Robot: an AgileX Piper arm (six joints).
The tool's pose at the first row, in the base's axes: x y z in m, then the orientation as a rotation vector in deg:
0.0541, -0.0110, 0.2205, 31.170, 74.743, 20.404
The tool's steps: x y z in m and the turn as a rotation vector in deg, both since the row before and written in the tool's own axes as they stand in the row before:
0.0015, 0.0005, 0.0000, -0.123, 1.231, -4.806
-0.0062, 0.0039, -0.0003, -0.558, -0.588, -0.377
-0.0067, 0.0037, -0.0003, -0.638, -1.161, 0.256
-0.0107, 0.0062, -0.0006, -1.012, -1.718, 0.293
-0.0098, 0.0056, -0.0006, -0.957, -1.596, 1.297
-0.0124, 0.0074, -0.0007, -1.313, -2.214, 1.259
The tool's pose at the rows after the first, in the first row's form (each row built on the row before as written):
0.0545, -0.0098, 0.2196, 27.688, 76.963, 16.878
0.0532, -0.0093, 0.2268, 27.018, 76.355, 16.773
0.0517, -0.0091, 0.2343, 26.763, 75.045, 17.088
0.0489, -0.0086, 0.2463, 26.269, 73.109, 17.520
0.0459, -0.0082, 0.2572, 26.456, 71.103, 18.785
0.0416, -0.0077, 0.2710, 26.375, 68.420, 20.053

